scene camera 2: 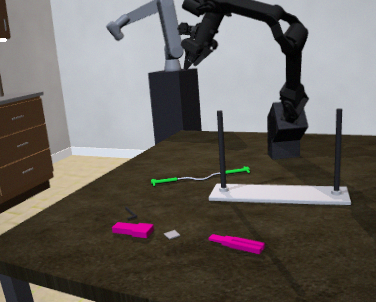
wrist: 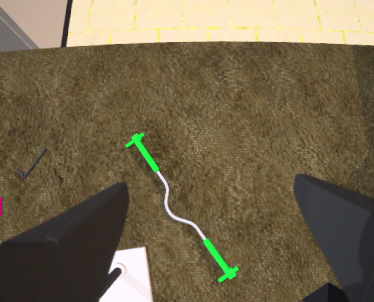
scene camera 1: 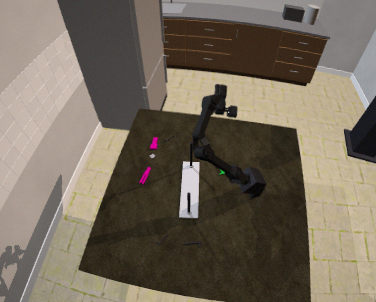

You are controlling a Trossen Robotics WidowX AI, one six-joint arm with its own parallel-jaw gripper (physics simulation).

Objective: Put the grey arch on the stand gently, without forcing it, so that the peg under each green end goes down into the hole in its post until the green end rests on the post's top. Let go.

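Places are measured from the arm's base along level axes (x ahead, y left, z up), in millimetres.
Pixels of known places: gripper, fingertip midpoint: (scene camera 2: 189,67) (wrist: 211,187) (scene camera 1: 219,114); arm's base, link origin: (scene camera 2: 290,114) (scene camera 1: 245,179).
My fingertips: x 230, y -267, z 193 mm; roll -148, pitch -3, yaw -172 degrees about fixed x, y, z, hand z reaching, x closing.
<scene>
For each thing: its middle in the pictures, then the offset to it from my fingertips. "spot": a spot on its surface instead.
- grey arch, body centre: (wrist: 178,206) (scene camera 2: 201,176) 368 mm down, 21 mm ahead, 27 mm left
- green end, body centre: (wrist: 219,259) (scene camera 1: 220,168) 367 mm down, 69 mm back, 121 mm left
- small grey square, surface spot: (scene camera 2: 172,234) (scene camera 1: 152,156) spot: 370 mm down, 403 mm ahead, 155 mm left
- thin black bent piece, body centre: (wrist: 31,160) (scene camera 2: 127,212) 370 mm down, 348 mm ahead, 32 mm right
The grey arch (scene camera 2: 200,179) (wrist: 166,202), a thin wavy rod with green ends, lies flat on the table; one green end (scene camera 1: 222,172) shows in scene camera 1, the rest is hidden by the arm. The stand (scene camera 1: 189,185) (scene camera 2: 280,194) (wrist: 137,282) is a white base with two upright black posts, a far one (scene camera 1: 191,156) (scene camera 2: 221,150) and a near one (scene camera 1: 188,201) (scene camera 2: 338,150). The holes in the post tops are too small to see. My gripper (scene camera 1: 231,111) (scene camera 2: 191,65) (wrist: 211,187) is open and empty, high above the table beyond the arch.
Two magenta pieces (scene camera 1: 154,143) (scene camera 2: 237,243) and a small grey square (scene camera 1: 152,156) (scene camera 2: 172,234) lie on the table's side across the stand from the arm's base. A thin black bent piece (scene camera 2: 131,215) (wrist: 34,164) lies near them. A grey arm (scene camera 2: 171,30) stands on a dark pedestal (scene camera 2: 175,100) behind.
</scene>
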